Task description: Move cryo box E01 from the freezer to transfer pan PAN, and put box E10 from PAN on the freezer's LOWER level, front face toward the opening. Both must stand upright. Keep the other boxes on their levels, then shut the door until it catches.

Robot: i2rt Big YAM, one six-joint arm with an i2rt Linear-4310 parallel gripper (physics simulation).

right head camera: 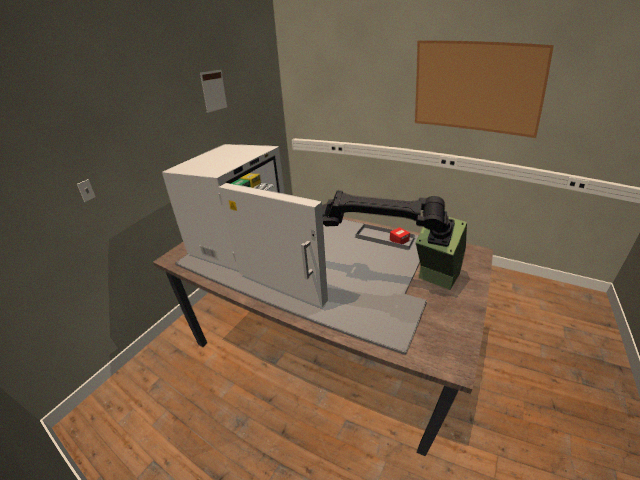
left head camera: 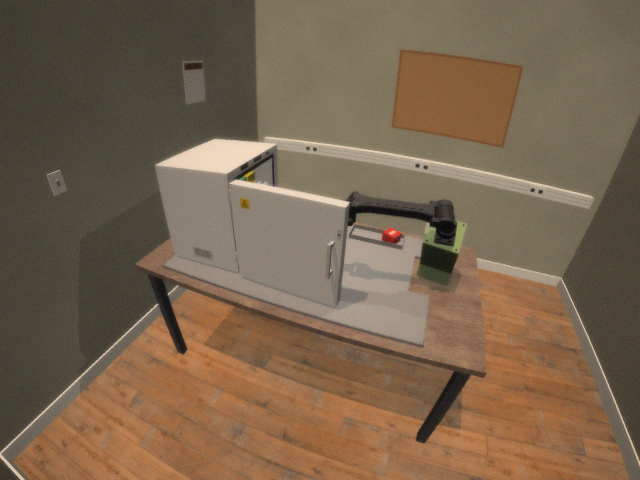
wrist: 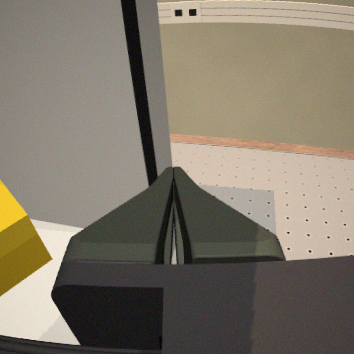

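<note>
The white freezer point(left head camera: 199, 206) point(right head camera: 196, 211) stands at the left of the table with its door point(left head camera: 289, 237) point(right head camera: 273, 237) open. Green and yellow boxes show in its upper part; the yellow box point(left head camera: 249, 176) point(right head camera: 251, 179) point(wrist: 22, 245) also shows at the left edge of the wrist view. A red box point(left head camera: 391, 236) point(right head camera: 399, 236) sits at the right end of the grey-rimmed pan point(left head camera: 366, 237) point(right head camera: 373, 239). No box label can be read. My gripper point(wrist: 173, 177) is shut and empty, near the freezer opening's side wall. The door hides the fingers in the left head view. The freezer's lower level is hidden.
The open door reaches out along the table's front side, with its handle point(left head camera: 330, 259) point(right head camera: 307, 259) on the outer face. The arm's green base point(left head camera: 439, 263) point(right head camera: 440, 260) stands at the right. A grey perforated mat point(left head camera: 382, 315) point(right head camera: 372, 320) lies on the wooden table point(left head camera: 454, 330) point(right head camera: 449, 335).
</note>
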